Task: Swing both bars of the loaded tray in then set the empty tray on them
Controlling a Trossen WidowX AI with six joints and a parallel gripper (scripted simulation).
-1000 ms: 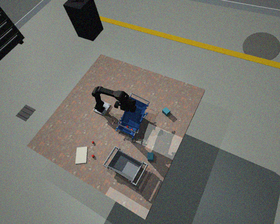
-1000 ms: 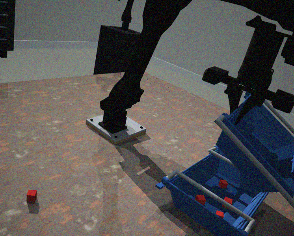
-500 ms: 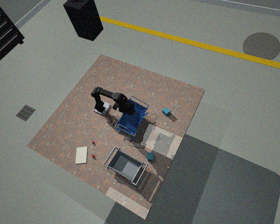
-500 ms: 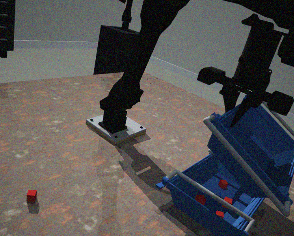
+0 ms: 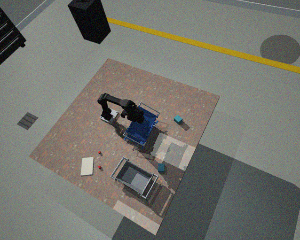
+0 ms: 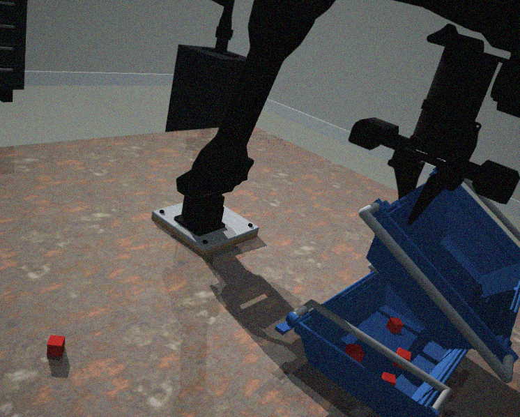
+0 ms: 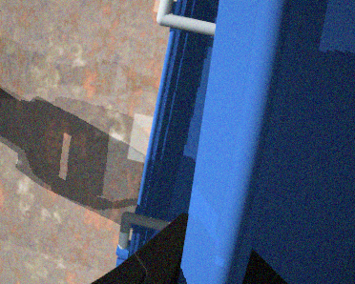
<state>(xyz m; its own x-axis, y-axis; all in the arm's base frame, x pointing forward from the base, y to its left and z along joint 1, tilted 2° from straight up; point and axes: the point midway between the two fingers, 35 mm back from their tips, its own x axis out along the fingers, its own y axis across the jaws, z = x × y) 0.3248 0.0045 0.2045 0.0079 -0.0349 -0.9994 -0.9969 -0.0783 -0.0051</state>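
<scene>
Now: gripper tip 70 mm short of the blue tray and 10 mm to the right of it. The rest, counted from my gripper tip: white slab 470 mm to the right, 230 mm behind, 180 mm below.
</scene>
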